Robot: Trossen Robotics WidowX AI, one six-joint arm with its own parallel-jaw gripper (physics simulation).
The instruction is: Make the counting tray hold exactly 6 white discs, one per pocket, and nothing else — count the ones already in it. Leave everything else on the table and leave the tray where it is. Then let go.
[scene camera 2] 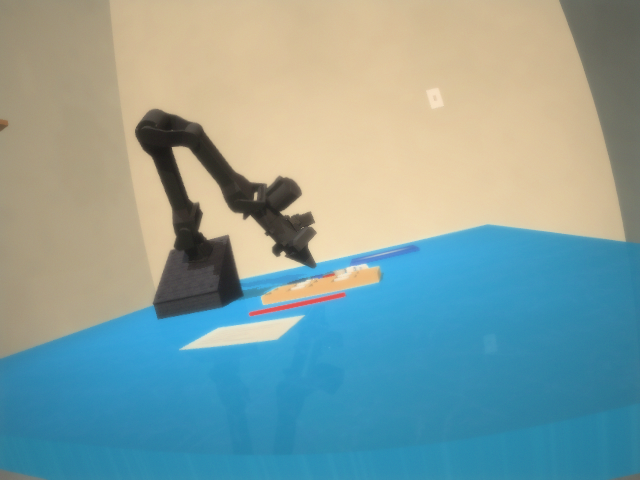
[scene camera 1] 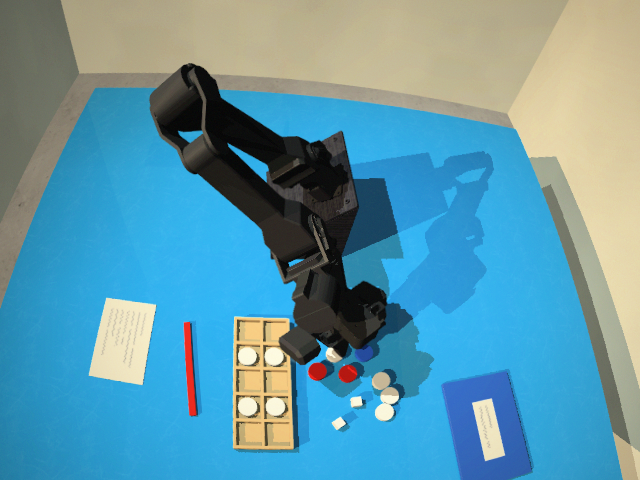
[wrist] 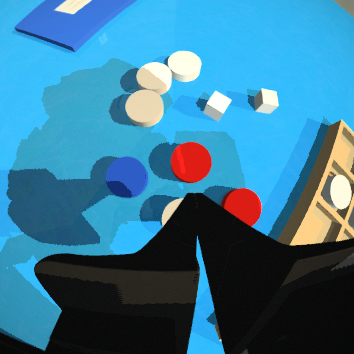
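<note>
The tan tray (scene camera 1: 263, 447) (scene camera 2: 320, 289) (wrist: 310, 205) has two columns of pockets. White discs fill both pockets of its second row, including one on the left (scene camera 1: 247, 355), and both of its fourth row, including one on the right (scene camera 1: 275, 406) (wrist: 341, 191). My gripper (scene camera 1: 342, 353) (scene camera 2: 313, 265) (wrist: 193, 199) is shut and empty, above the table right of the tray. A loose white disc (scene camera 1: 334, 354) (wrist: 172, 212) lies below the fingertips, partly hidden by them in the wrist view. Three more loose white discs (scene camera 1: 381, 380) (scene camera 1: 389, 395) (scene camera 1: 384, 412) (wrist: 144, 107) (wrist: 154, 78) (wrist: 184, 65) lie clustered farther right.
Two red discs (scene camera 1: 317, 371) (scene camera 1: 347, 373) (wrist: 242, 207) (wrist: 191, 162), a blue disc (scene camera 1: 364, 352) (wrist: 126, 175) and two white cubes (scene camera 1: 356, 401) (scene camera 1: 338, 423) (wrist: 217, 106) (wrist: 266, 101) lie near the loose white discs. A red bar (scene camera 1: 190, 369) (scene camera 2: 297, 304) and a card lie left; a blue book (scene camera 1: 460, 413) lies right.
</note>
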